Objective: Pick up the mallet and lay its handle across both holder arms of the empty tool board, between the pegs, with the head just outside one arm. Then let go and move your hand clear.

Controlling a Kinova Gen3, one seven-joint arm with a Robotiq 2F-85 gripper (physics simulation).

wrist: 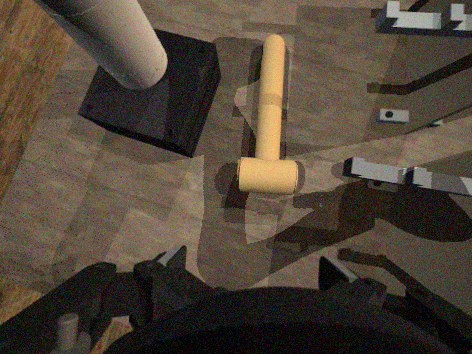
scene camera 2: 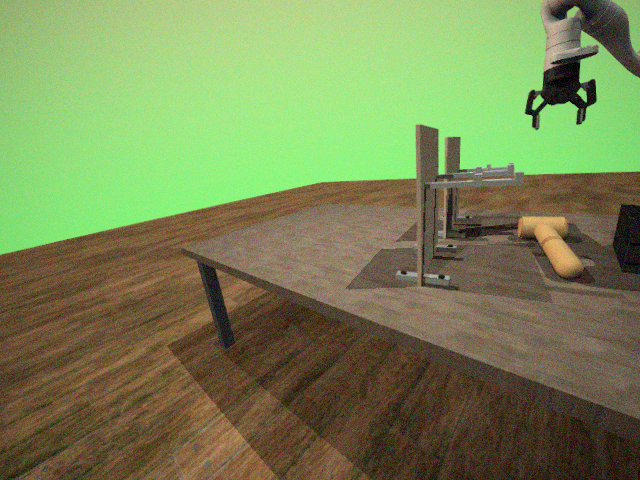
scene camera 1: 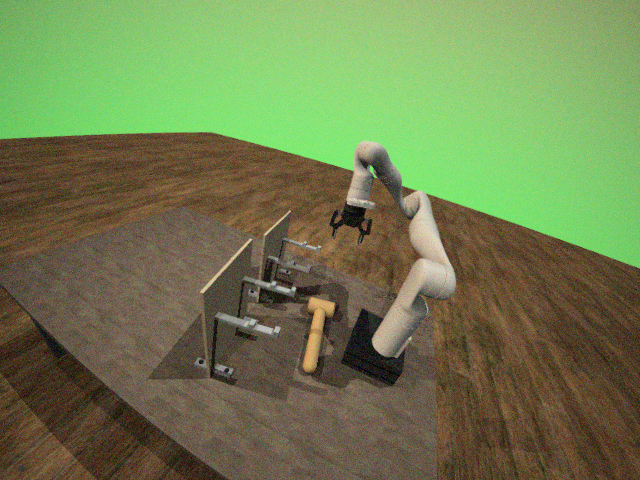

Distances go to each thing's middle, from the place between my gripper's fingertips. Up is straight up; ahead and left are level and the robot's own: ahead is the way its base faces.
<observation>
My hand is 1 cm past the wooden mallet [scene camera 2: 549,231], 21 cm to the right of it and 26 cm above it.
</observation>
